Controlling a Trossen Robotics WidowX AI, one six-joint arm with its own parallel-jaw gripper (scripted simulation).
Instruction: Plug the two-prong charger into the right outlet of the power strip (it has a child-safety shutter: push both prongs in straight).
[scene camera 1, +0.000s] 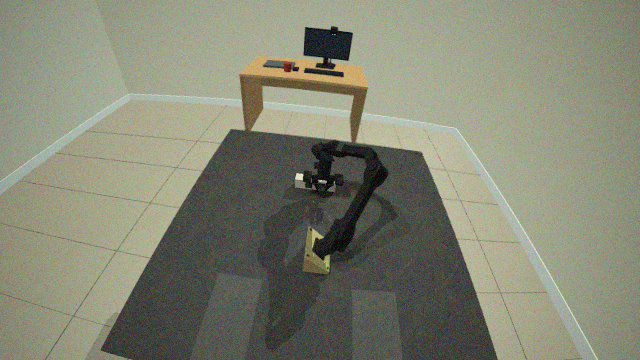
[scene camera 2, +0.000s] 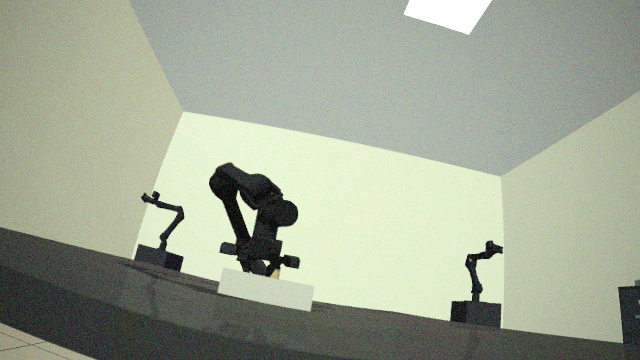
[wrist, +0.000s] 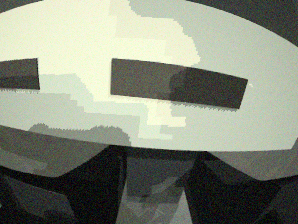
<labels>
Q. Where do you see my gripper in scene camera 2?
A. At 253, 291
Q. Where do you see a dark two-prong charger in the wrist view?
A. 154, 175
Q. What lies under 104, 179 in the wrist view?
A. My gripper.
</labels>
